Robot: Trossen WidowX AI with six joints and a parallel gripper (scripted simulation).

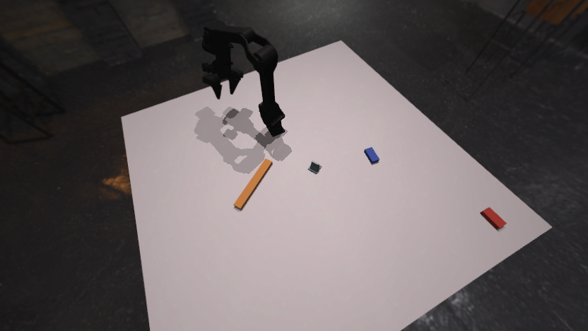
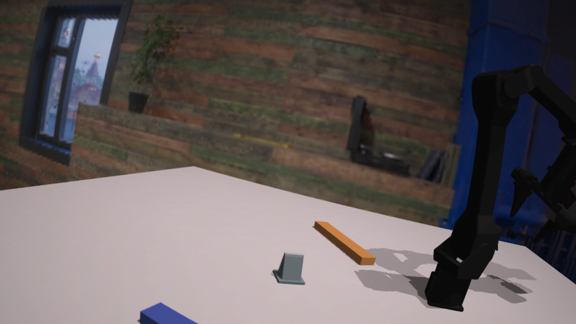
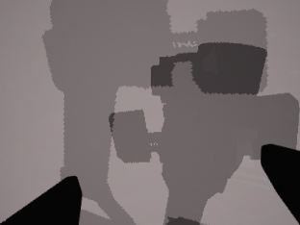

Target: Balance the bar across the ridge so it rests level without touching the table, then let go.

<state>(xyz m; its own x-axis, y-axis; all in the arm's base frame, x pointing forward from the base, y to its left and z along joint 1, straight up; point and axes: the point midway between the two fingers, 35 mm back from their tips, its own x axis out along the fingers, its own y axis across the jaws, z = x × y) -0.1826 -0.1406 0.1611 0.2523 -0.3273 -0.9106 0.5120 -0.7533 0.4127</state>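
Now: gripper tip 390 mm short of the orange bar, 120 mm above it and 40 mm to the left of it. Round my gripper tip: blue block 500 mm ahead, 450 mm to the left, 120 mm below; red block 910 mm ahead, 650 mm to the left, 120 mm below.
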